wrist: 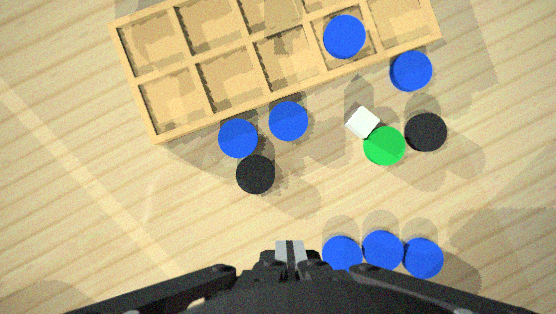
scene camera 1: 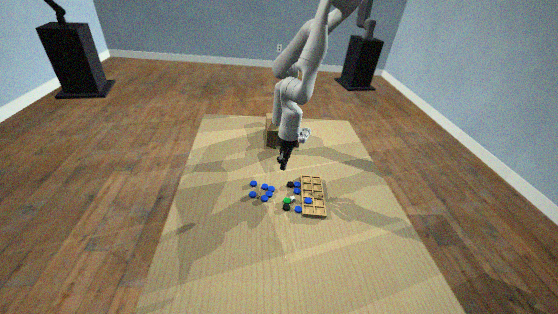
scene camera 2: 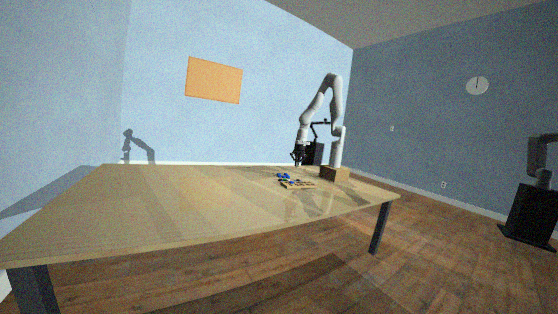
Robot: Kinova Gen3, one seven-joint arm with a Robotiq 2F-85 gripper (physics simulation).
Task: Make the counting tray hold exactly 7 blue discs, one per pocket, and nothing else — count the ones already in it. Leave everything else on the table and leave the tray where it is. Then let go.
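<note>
The wooden counting tray (scene camera 1: 314,216) (scene camera 2: 299,187) (wrist: 320,79) has two rows of pockets. One blue disc (scene camera 1: 308,200) (wrist: 344,36) sits in a pocket of the row nearer the loose discs; the other pockets look empty, though the wrist view cuts off part of the tray. Three blue discs (scene camera 1: 298,209) (wrist: 411,70) (wrist: 288,120) (wrist: 238,138) lie outside, close along its long side. Several more blue discs (scene camera 1: 265,186) (wrist: 383,249) lie loosely grouped farther from the tray. My gripper (scene camera 1: 283,167) (scene camera 2: 297,164) (wrist: 289,260) is shut and empty, raised above the table.
One black disc (scene camera 1: 290,184) (wrist: 255,174) lies by two blue discs near the tray. A green disc (scene camera 1: 287,200) (wrist: 384,145) lies between a white cube (scene camera 1: 292,199) (wrist: 362,122) and another black disc (scene camera 1: 286,207) (wrist: 425,131). The arm's wooden base block (scene camera 2: 334,173) stands behind.
</note>
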